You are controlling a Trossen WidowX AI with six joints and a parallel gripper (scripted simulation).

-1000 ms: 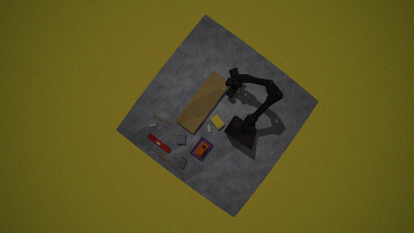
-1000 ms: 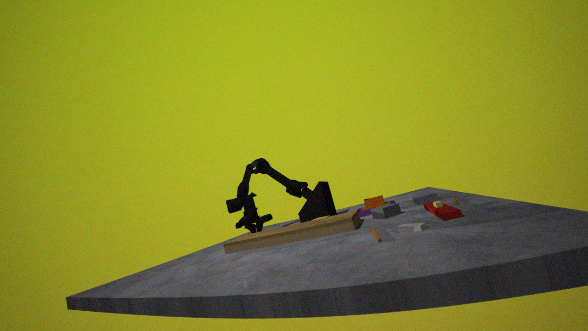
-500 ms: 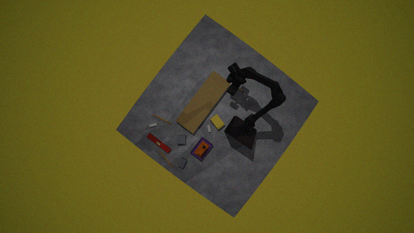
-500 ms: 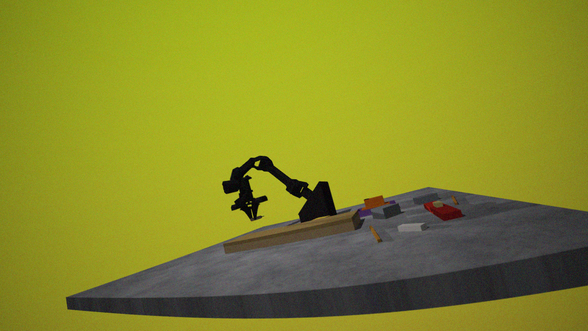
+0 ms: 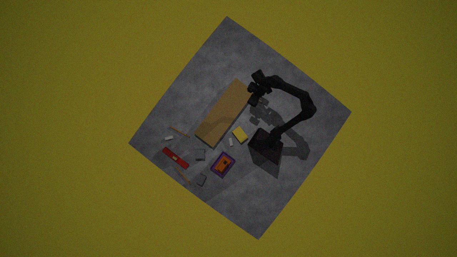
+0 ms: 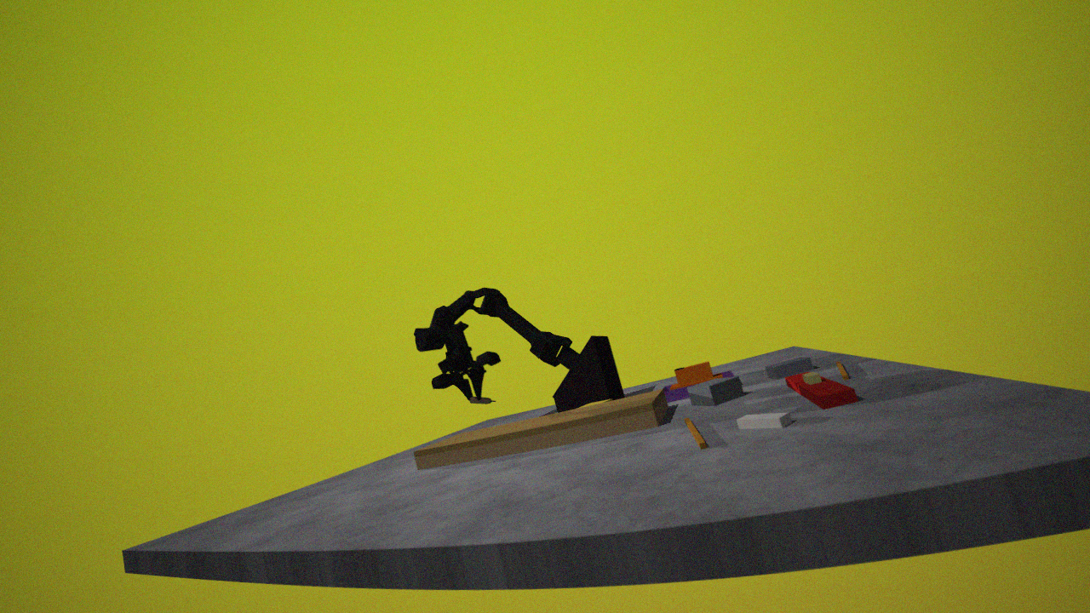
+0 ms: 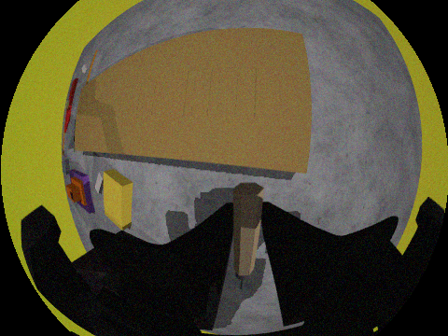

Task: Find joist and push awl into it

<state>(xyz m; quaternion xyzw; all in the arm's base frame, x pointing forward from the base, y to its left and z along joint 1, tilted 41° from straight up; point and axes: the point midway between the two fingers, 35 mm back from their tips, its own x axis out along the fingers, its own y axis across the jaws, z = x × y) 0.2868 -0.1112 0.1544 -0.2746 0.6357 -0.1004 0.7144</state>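
Now: gripper tip 6 cm past the awl, 1 cm to the left of it and 1 cm above it. From my gripper tip the other things lie so: yellow block (11 cm behind, 26 cm to the left, 9 cm below); purple tray (17 cm behind, 51 cm to the left, 10 cm below); orange stud finder (17 cm behind, 50 cm to the left, 6 cm below).
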